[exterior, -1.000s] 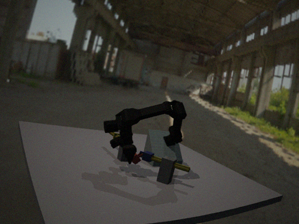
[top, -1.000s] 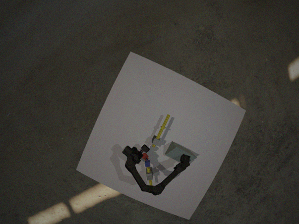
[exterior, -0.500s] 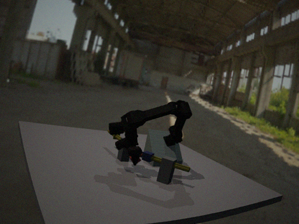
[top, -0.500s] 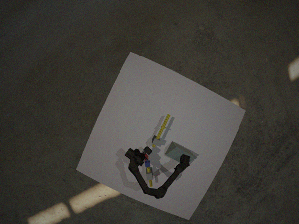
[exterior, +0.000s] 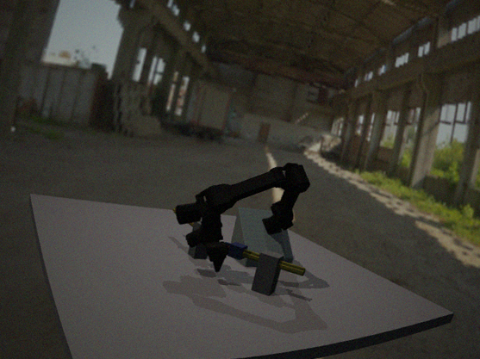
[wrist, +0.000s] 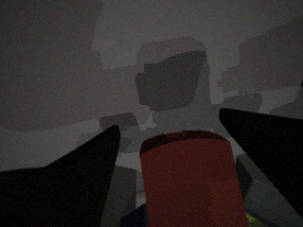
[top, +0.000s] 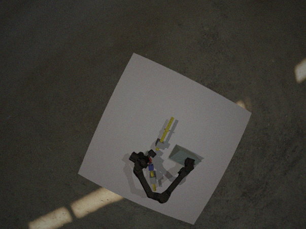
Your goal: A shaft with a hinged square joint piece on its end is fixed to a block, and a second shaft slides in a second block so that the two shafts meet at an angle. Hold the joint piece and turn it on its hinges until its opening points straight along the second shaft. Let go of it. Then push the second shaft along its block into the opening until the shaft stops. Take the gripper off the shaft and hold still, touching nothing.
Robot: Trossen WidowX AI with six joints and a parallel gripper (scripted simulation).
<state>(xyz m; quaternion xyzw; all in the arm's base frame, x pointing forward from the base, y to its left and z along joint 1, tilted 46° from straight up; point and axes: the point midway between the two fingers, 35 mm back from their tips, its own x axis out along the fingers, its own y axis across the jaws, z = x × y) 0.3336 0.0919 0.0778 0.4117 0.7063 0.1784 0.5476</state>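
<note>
Now: gripper tip 5 cm below the red joint piece.
</note>
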